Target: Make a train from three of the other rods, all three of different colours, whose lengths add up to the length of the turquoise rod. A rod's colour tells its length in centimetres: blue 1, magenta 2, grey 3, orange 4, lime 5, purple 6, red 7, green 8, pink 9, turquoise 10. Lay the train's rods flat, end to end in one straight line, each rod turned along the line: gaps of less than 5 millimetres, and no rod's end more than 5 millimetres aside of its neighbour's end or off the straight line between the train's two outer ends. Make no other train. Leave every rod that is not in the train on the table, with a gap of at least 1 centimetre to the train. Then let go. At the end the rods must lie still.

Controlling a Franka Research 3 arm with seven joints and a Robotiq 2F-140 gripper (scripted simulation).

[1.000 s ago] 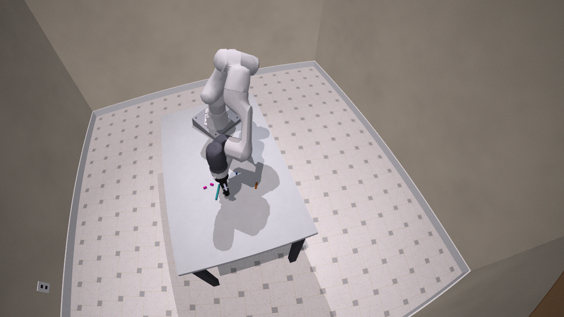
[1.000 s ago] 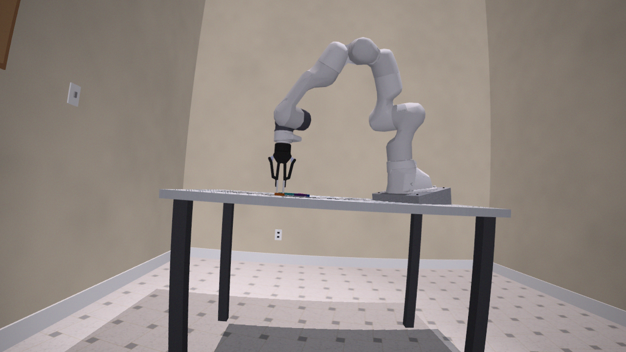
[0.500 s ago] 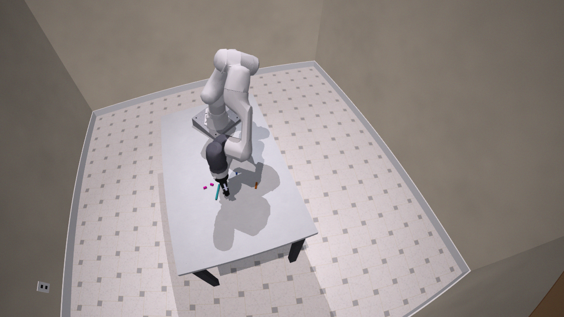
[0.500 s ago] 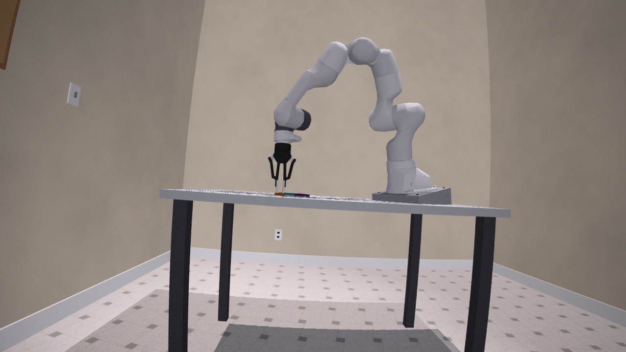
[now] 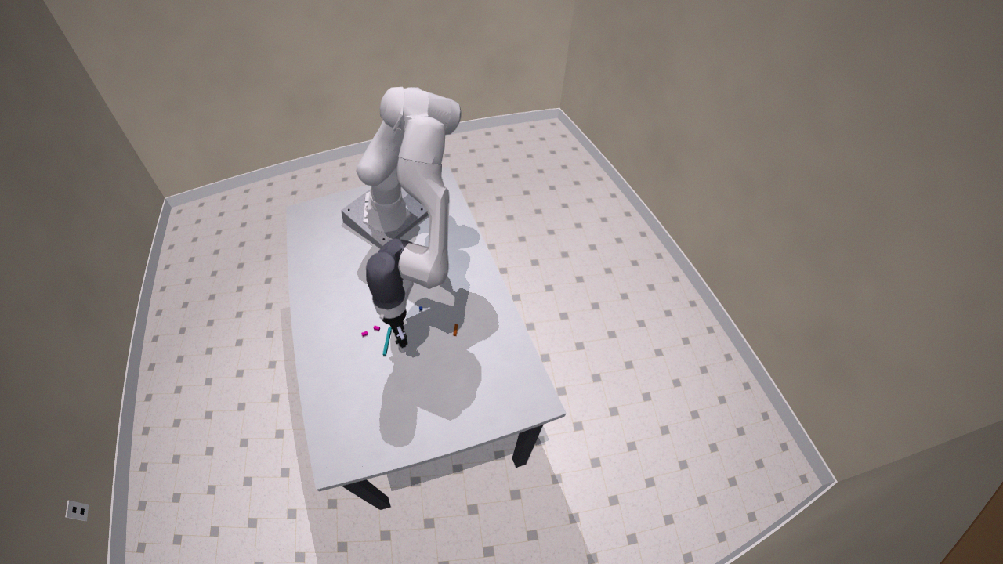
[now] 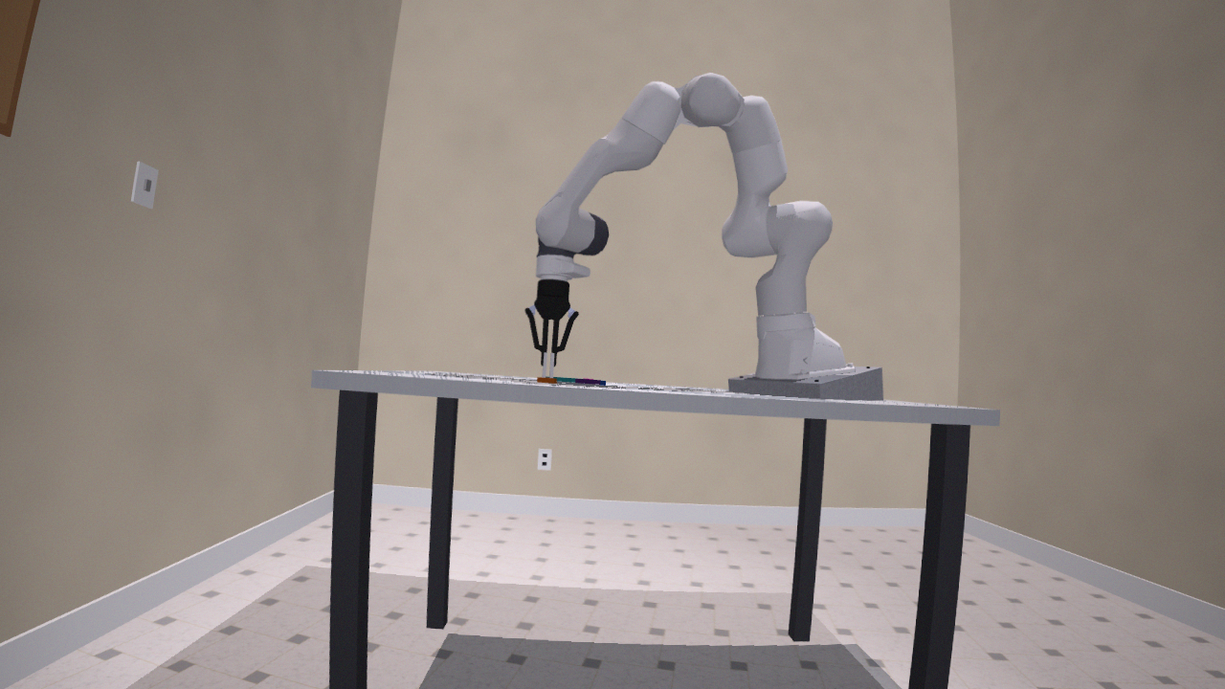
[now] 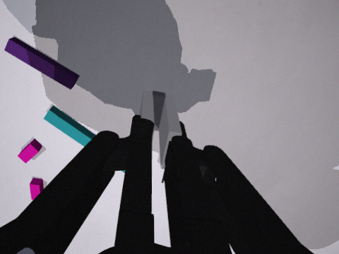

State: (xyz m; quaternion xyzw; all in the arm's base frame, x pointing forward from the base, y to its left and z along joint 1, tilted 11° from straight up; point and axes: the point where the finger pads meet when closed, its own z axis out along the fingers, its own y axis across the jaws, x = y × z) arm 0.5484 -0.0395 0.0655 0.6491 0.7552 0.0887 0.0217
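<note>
My gripper is now 130 mm past the blue rod, 80 mm to the right of it and 30 mm above it. The rest, counted from my hand: turquoise rod: 40 mm behind, 50 mm to the right, 30 mm below; then grey rod: 30 mm below; then purple rod: 100 mm behind, 10 mm to the left, 30 mm below.
</note>
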